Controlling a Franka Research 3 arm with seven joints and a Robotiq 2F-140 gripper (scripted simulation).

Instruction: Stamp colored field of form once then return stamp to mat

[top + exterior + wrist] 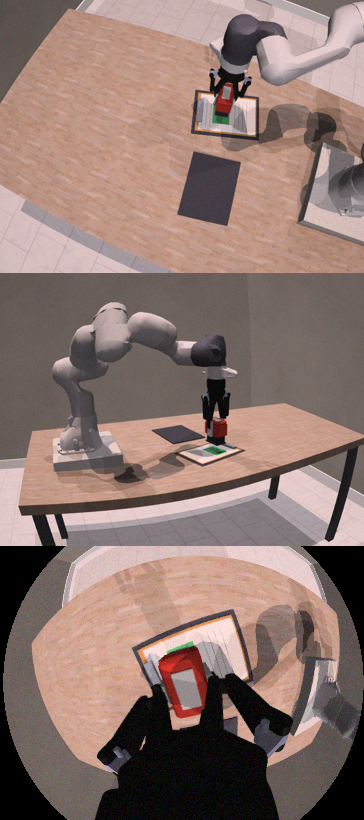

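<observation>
My hand is 2 cm above the red stamp. From my hand the other things lie so: clipboard 10 cm below, 1 cm behind; dark mat 29 cm to the left, 11 cm below, 3 cm behind.
</observation>
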